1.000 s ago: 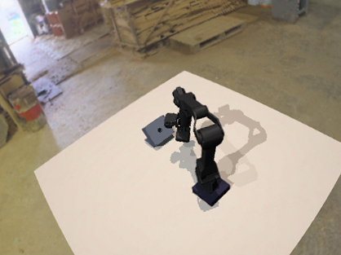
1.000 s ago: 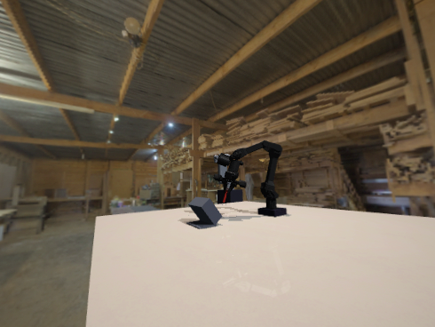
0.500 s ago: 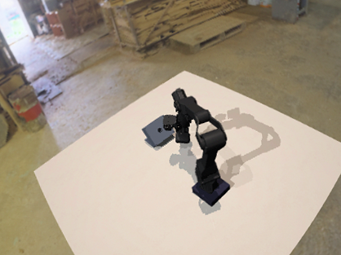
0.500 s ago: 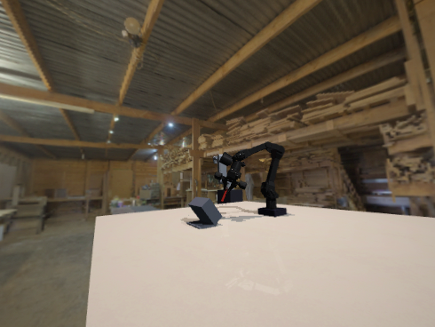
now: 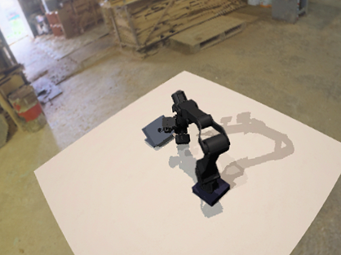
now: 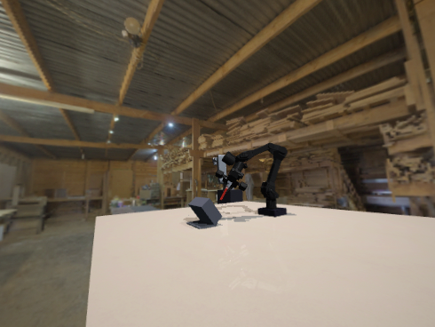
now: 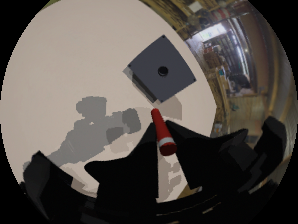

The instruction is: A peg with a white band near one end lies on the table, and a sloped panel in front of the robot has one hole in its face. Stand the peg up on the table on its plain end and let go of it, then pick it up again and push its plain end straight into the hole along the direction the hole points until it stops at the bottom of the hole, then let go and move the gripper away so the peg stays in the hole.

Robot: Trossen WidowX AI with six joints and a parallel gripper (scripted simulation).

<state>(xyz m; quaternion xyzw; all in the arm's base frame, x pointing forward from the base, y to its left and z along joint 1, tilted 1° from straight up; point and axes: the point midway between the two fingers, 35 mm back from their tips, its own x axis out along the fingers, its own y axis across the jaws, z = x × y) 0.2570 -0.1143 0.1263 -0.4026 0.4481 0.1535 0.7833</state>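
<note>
Right now my gripper tip is 140 mm short of the sloped panel, 10 mm to the right of it and 70 mm above it. The rest, counted from my gripper tip: peg: 10 mm behind, 10 mm above.
</note>
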